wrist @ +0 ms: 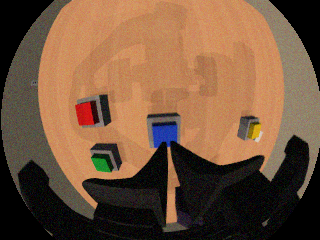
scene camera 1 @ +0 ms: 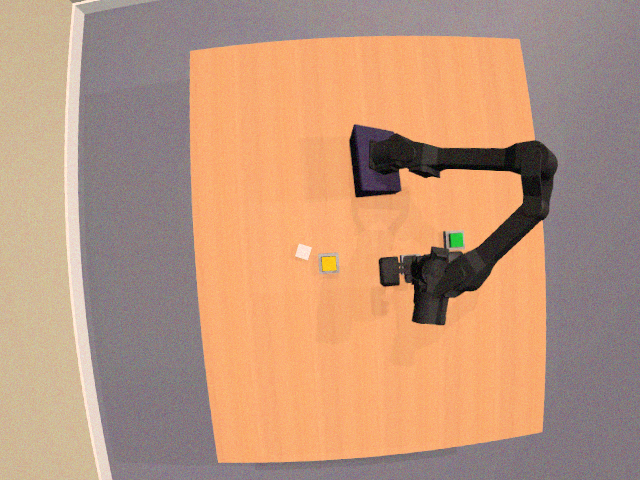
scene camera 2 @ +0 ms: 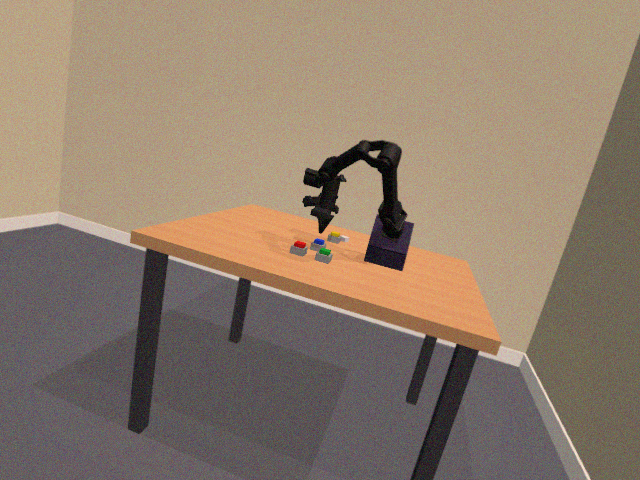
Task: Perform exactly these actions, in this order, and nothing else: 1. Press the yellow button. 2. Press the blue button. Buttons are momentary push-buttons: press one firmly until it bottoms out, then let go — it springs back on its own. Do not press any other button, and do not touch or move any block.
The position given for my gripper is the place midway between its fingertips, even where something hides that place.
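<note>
Gripper state: shut, holding nothing. I see my gripper (scene camera 1: 414,266) from the scene cameras, the second view giving the gripper (scene camera 2: 320,233), and the wrist view shows the gripper (wrist: 168,145) too.
</note>
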